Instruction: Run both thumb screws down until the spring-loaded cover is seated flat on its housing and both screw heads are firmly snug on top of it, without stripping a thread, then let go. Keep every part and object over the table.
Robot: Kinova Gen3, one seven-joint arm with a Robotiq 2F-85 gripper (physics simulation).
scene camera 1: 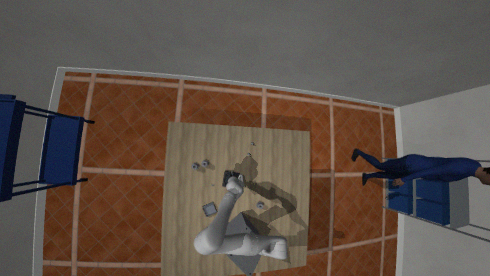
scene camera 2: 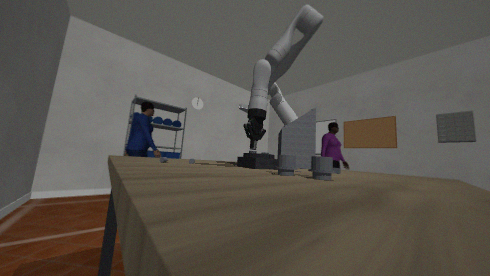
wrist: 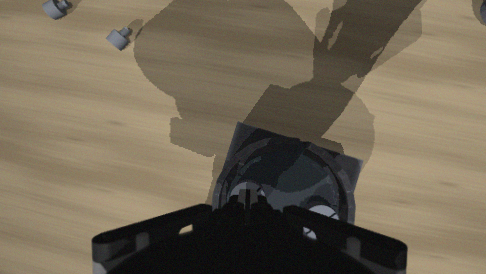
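Note:
The dark square housing sits on the table, with the dark round cover inside its ring in the wrist view. One pale screw head shows partly behind the fingertips. The other slotted screw head is to the right, partly hidden by a finger linkage. My gripper is shut with its fingertips together and holds nothing. It points down at the first screw, close over or against its head; the exact gap is hidden. How flat the cover sits cannot be told.
Two small loose screws lie beyond the housing. Grey cylindrical parts stand left of it, another to the right. A small square tray and a grey upright slab are nearby. People stand beyond the table.

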